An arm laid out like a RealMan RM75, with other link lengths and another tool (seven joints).
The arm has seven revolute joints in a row. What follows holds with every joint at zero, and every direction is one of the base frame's.
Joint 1 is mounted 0.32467 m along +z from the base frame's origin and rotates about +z.
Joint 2 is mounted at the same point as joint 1 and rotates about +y.
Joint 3 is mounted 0.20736 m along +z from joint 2 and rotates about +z.
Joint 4 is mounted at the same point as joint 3 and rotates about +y.
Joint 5 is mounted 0.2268 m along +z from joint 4 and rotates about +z.
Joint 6 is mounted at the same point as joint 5 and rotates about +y.
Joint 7 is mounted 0.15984 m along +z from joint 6 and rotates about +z.
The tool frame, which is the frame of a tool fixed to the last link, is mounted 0.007 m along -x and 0.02 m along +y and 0.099 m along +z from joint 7; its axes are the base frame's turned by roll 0, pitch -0.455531 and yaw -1.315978 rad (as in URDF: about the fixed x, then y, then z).
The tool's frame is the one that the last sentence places.
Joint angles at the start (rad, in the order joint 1, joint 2, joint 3, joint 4, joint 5, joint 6, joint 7):
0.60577, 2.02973, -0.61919, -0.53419, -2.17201, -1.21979, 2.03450
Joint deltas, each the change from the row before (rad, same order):
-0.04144, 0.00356, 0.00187, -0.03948, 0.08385, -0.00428, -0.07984
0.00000, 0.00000, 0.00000, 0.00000, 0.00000, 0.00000, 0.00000
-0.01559, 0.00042, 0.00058, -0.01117, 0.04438, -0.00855, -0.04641
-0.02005, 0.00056, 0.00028, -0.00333, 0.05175, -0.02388, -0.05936
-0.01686, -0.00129, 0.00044, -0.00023, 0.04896, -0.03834, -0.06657
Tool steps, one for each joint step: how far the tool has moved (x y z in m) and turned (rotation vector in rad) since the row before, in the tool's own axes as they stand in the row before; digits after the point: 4 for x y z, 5 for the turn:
-0.0059, -0.0144, -0.0112, 0.05418, -0.02393, -0.07668
0.0000, 0.0000, 0.0000, 0.00000, 0.00000, 0.00000
-0.0048, -0.0062, -0.0032, 0.02002, -0.01973, -0.04065
-0.0071, -0.0022, -0.0028, 0.01504, -0.03356, -0.04017
-0.0102, -0.0009, -0.0014, 0.00415, -0.04418, -0.04689

